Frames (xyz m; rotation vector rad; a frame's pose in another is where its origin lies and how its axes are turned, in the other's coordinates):
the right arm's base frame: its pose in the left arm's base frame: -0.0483 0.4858 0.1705 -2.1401 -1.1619 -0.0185
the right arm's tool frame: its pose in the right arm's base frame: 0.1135 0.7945 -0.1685 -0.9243 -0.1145 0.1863
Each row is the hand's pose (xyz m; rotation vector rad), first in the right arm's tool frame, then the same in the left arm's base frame.
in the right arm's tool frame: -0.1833 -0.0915 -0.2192 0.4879 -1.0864 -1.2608
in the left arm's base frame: 0.4049 0.1500 0.0402 1.4617 2.1487 -1.4245
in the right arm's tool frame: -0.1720 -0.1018 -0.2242 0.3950 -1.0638 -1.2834
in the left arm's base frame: 0.4054 0.1655 0.0445 1.4282 2.1302 -1.3317
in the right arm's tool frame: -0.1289 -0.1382 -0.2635 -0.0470 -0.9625 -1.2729
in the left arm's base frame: 0.4033 0.2237 0.0810 1.3479 1.9352 -0.9322
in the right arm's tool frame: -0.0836 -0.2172 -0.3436 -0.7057 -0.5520 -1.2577
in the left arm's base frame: 0.3647 0.3183 0.1465 1.1470 1.7042 -0.1871
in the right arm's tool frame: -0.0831 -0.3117 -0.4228 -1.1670 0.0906 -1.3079
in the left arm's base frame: 0.2841 0.3952 0.1991 0.8157 1.5989 0.5718
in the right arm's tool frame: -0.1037 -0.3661 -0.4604 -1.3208 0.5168 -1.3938
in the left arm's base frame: 0.2246 0.4253 0.2180 0.5445 1.5928 0.9717
